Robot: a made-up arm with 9 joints. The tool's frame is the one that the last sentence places.
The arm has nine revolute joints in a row. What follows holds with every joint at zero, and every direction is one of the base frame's. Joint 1 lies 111.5 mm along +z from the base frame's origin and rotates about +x. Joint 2 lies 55.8 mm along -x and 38.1 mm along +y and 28.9 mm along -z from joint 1 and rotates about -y. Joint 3 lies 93.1 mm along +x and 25.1 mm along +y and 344.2 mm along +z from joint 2 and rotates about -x. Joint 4 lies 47.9 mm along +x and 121.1 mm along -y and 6.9 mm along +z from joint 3 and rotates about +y. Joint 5 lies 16.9 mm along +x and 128.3 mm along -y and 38.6 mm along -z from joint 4 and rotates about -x. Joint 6 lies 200.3 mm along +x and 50.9 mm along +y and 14.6 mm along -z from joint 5 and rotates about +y. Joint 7 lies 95.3 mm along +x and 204.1 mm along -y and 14.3 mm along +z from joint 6 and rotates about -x. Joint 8 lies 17.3 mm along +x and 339.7 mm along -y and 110.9 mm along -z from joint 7 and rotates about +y. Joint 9 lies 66.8 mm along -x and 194.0 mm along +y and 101.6 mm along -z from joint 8 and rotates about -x. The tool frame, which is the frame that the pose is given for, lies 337.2 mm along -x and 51.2 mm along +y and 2.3 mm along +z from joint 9; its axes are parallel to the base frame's.
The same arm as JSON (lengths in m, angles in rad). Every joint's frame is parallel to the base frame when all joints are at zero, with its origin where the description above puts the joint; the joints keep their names.
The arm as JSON. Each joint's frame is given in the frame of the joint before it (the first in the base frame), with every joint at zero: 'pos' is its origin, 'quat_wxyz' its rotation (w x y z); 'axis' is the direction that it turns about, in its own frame. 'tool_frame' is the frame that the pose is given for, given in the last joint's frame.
{"length_unit": "m", "angle_unit": "rad", "joints": [{"joint": "joint 1", "pos": [0.0, 0.0, 0.1115], "quat_wxyz": [1.0, 0.0, 0.0, 0.0], "axis": [1.0, 0.0, 0.0]}, {"joint": "joint 2", "pos": [-0.0558, 0.0381, -0.0289], "quat_wxyz": [1.0, 0.0, 0.0, 0.0], "axis": [0.0, -1.0, 0.0]}, {"joint": "joint 3", "pos": [0.0931, 0.0251, 0.3442], "quat_wxyz": [1.0, 0.0, 0.0, 0.0], "axis": [-1.0, 0.0, 0.0]}, {"joint": "joint 4", "pos": [0.0479, -0.1211, 0.0069], "quat_wxyz": [1.0, 0.0, 0.0, 0.0], "axis": [0.0, 1.0, 0.0]}, {"joint": "joint 5", "pos": [0.0169, -0.1283, -0.0386], "quat_wxyz": [1.0, 0.0, 0.0, 0.0], "axis": [-1.0, 0.0, 0.0]}, {"joint": "joint 6", "pos": [0.2003, 0.0509, -0.0146], "quat_wxyz": [1.0, 0.0, 0.0, 0.0], "axis": [0.0, 1.0, 0.0]}, {"joint": "joint 7", "pos": [0.0953, -0.2041, 0.0143], "quat_wxyz": [1.0, 0.0, 0.0, 0.0], "axis": [-1.0, 0.0, 0.0]}, {"joint": "joint 8", "pos": [0.0173, -0.3397, -0.1109], "quat_wxyz": [1.0, 0.0, 0.0, 0.0], "axis": [0.0, 1.0, 0.0]}, {"joint": "joint 9", "pos": [-0.0668, 0.194, -0.1016], "quat_wxyz": [1.0, 0.0, 0.0, 0.0], "axis": [-1.0, 0.0, 0.0]}], "tool_frame": {"pos": [-0.3372, 0.0512, 0.0023], "quat_wxyz": [1.0, 0.0, 0.0, 0.0]}}
